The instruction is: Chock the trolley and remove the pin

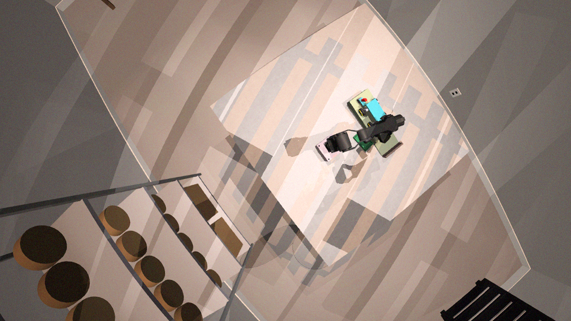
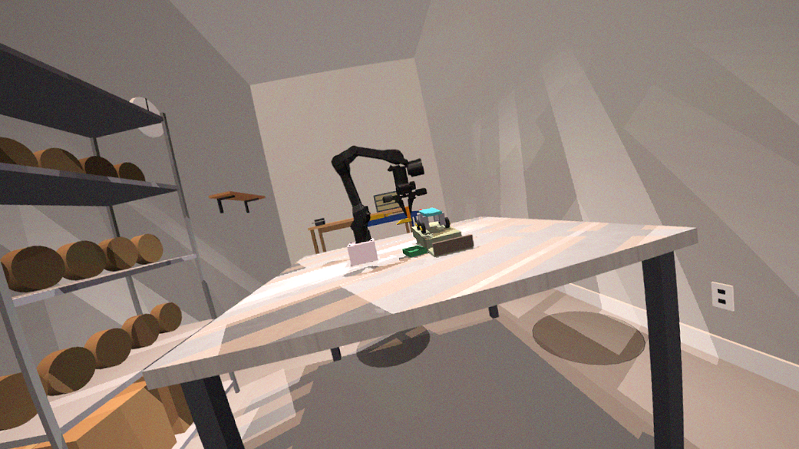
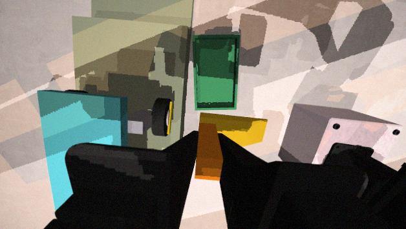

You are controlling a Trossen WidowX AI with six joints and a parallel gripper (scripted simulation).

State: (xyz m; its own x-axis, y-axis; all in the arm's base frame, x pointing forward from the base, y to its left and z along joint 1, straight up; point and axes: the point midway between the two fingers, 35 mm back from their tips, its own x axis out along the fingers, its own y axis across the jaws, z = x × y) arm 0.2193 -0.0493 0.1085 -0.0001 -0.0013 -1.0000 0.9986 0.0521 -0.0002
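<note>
The stop pin is 170 mm to the left of my gripper tip, 80 mm ahead of it and 30 mm below it. The rest, counted from my gripper tip: yellow chock (20 mm behind, 10 mm below); green tray (170 mm below, 40 mm to the right, 10 mm behind); trolley (100 mm ahead, 70 mm to the left, 50 mm below).
</note>
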